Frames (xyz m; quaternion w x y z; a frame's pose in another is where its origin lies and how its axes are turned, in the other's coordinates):
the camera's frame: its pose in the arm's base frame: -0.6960 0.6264 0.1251 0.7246 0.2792 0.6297 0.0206
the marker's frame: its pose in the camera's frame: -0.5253 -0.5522 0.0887 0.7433 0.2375 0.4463 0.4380
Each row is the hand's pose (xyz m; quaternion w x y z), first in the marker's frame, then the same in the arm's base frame.
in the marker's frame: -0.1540 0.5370 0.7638 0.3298 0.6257 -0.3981 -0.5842
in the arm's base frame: 0.0143 -0.1010 0.1227 0.1039 0.0559 0.7199 -0.6840
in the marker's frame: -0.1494 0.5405 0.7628 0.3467 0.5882 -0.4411 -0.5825
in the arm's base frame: 0.0159 -0.0967 0.1264 0.1596 0.0744 0.7108 -0.6810
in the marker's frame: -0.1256 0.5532 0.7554 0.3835 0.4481 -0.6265 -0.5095
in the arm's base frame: 0.0184 -0.0750 0.1438 0.3594 0.1789 0.6115 -0.6818
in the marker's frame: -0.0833 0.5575 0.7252 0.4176 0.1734 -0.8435 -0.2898
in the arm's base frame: -0.0019 -0.0389 0.1755 0.6218 0.3657 0.3685 -0.5863
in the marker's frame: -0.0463 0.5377 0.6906 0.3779 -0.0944 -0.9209 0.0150
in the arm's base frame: -0.0428 -0.0082 0.1940 0.7460 0.5206 0.0482 -0.4125
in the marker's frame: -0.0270 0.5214 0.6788 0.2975 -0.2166 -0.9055 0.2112
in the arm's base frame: -0.0647 0.0090 0.1951 0.7396 0.5739 -0.1676 -0.3092
